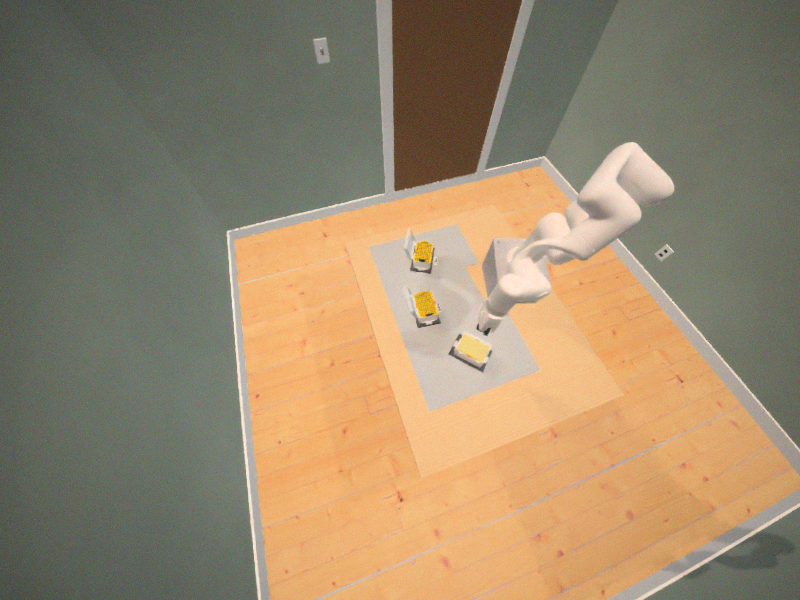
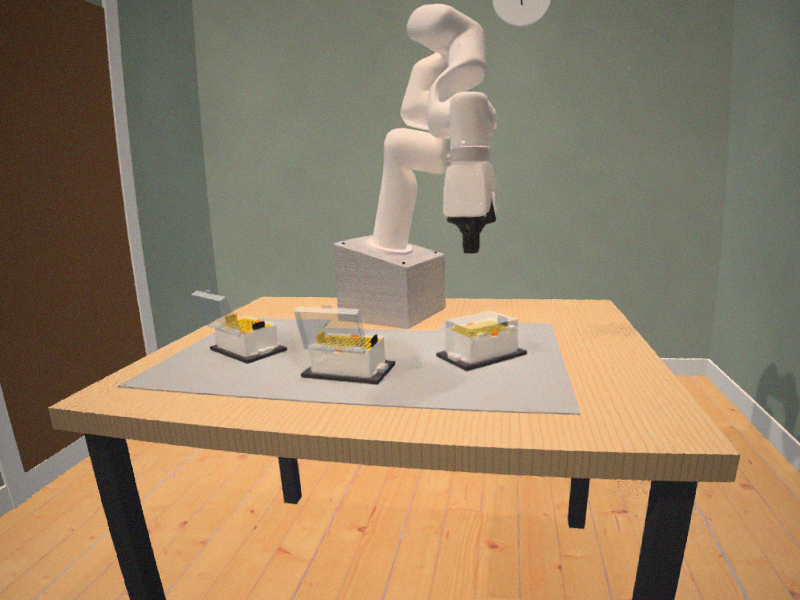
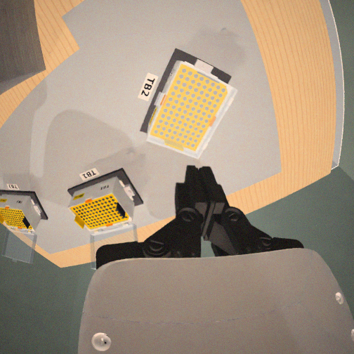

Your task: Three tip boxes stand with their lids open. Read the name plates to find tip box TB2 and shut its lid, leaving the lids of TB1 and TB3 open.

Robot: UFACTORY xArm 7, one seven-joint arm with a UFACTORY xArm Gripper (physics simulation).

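Frame: origin at the arm's base, x ahead, y left, z up, level; centimetres.
Seen in the pictures: gripper, fingertip midpoint: point(image 1: 480, 329) point(image 2: 471, 252); arm's base, origin of the base link: point(image 2: 388, 248).
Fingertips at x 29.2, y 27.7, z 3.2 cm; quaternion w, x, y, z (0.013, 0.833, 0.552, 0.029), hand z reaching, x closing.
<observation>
Pixels of each thing's middle, then the offset from my fingertips to it. Level surfaces: height alone.
- Tip box TB2, body centre: point(image 2: 477, 336) point(image 1: 473, 347) dx -1.0, dy +1.1, dz -17.4 cm
- Tip box TB1, body centre: point(image 2: 350, 353) point(image 1: 427, 306) dx +12.7, dy -21.6, dz -18.0 cm
- far box, body centre: point(image 2: 250, 335) point(image 1: 425, 255) dx +6.7, dy -49.1, dz -18.0 cm
- grey mat, its level: dz -21.3 cm
- wooden table, its level: dz -21.6 cm
Tip box TB2 point(image 1: 472, 349) point(image 2: 481, 342) point(image 3: 190, 107) has its clear lid down flat over the yellow tip rack. Its name plate point(image 3: 147, 87) reads TB2. Tip box TB1 point(image 1: 426, 308) point(image 2: 342, 361) point(image 3: 100, 211) has its lid point(image 1: 409, 302) point(image 2: 330, 313) standing open. The far box point(image 1: 423, 256) point(image 2: 246, 341) point(image 3: 17, 216), whose small plate point(image 3: 13, 186) looks like TB3, also has its lid point(image 1: 408, 244) point(image 2: 208, 299) open. My gripper point(image 1: 483, 331) point(image 2: 471, 251) point(image 3: 194, 182) is shut and empty, well above the table near TB2, touching no box.
The boxes stand on a grey mat point(image 1: 445, 387) point(image 2: 516, 393) point(image 3: 250, 150) on the wooden table point(image 1: 555, 400) point(image 2: 646, 413) point(image 3: 300, 100). The arm's grey base block point(image 2: 371, 277) point(image 3: 17, 45) stands behind the mat.
</observation>
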